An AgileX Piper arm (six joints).
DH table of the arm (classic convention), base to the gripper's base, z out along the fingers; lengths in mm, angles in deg. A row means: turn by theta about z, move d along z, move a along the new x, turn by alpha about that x. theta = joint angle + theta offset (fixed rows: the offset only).
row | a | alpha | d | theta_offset
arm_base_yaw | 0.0 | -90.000 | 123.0 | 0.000
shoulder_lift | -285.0 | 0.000 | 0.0 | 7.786
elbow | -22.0 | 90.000 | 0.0 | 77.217
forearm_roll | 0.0 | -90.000 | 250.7 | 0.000
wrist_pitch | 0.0 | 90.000 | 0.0 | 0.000
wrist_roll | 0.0 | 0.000 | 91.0 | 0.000
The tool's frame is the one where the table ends.
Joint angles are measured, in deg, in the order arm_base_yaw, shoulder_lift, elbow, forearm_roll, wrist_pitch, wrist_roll. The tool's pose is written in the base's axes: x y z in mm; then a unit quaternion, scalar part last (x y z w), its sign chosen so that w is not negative. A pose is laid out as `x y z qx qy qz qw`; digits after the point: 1 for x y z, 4 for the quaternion.
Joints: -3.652 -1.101 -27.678 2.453 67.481 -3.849
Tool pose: -11.0 4.3 263.4 -0.0036 0.8815 -0.0096 0.4720
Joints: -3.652 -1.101 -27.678 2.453 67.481 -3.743
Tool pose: -11.0 4.3 263.4 -0.0028 0.8815 -0.0092 0.4720
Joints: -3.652 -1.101 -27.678 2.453 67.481 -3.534
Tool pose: -11.0 4.3 263.4 -0.0012 0.8815 -0.0083 0.4720
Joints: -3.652 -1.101 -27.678 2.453 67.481 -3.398
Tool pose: -11.0 4.3 263.4 -0.0001 0.8815 -0.0077 0.4721
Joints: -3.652 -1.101 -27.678 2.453 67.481 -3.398
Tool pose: -11.0 4.3 263.4 -0.0001 0.8815 -0.0077 0.4721
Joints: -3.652 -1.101 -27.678 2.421 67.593 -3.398
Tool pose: -11.1 4.3 263.3 -0.0001 0.8820 -0.0080 0.4712
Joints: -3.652 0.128 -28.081 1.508 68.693 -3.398
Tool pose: -9.9 2.9 263.9 0.0006 0.8899 -0.0150 0.4559
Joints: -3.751 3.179 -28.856 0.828 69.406 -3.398
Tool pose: -4.3 1.5 267.1 0.0021 0.9016 -0.0198 0.4322
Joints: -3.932 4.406 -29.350 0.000 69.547 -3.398
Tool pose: -2.2 0.2 269.4 0.0042 0.9048 -0.0272 0.4249
